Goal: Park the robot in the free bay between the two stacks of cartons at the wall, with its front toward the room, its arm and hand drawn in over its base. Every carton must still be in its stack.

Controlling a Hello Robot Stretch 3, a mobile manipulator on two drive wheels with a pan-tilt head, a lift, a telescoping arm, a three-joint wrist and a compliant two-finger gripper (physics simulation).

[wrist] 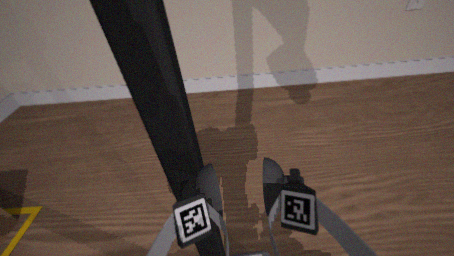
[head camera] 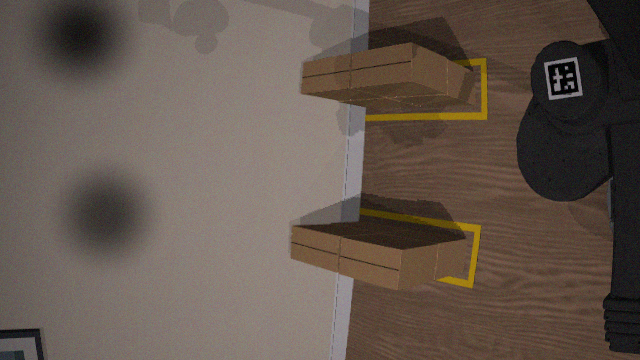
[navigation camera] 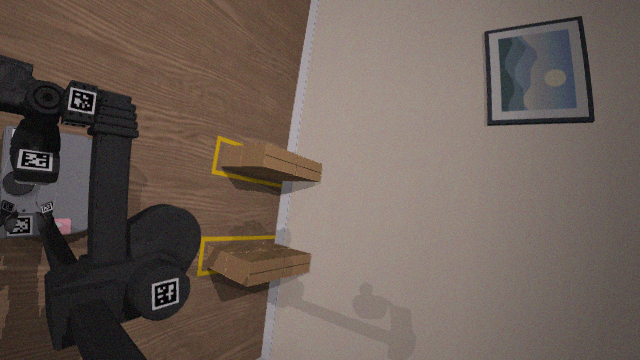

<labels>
my gripper: wrist; navigation camera; not seen in the head camera view (out of frame)
same spot on my gripper: [navigation camera: 44, 217] = [wrist: 201, 193]
</labels>
